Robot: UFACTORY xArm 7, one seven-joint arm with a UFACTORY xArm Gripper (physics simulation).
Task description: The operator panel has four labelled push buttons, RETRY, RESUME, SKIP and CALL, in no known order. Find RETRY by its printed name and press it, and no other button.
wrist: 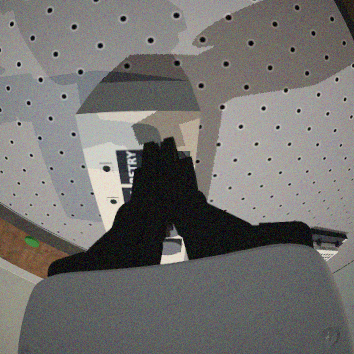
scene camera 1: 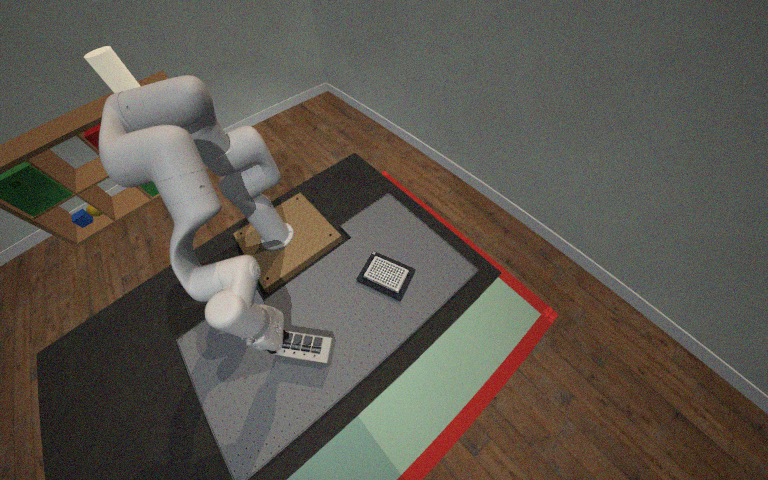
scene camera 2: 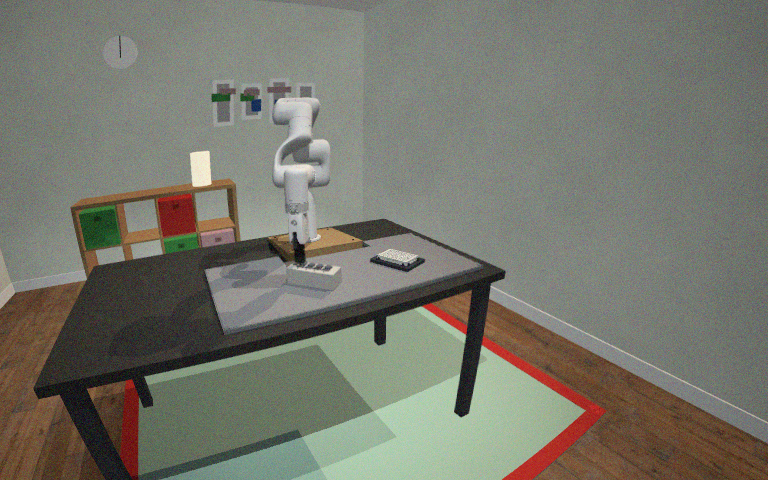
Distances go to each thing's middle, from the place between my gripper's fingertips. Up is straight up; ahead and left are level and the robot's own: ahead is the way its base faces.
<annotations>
Now: the operator panel (scene camera 1: pixel 322 354) 5 cm ahead of my hand, 2 cm to the left of it and 3 cm below it.
</annotations>
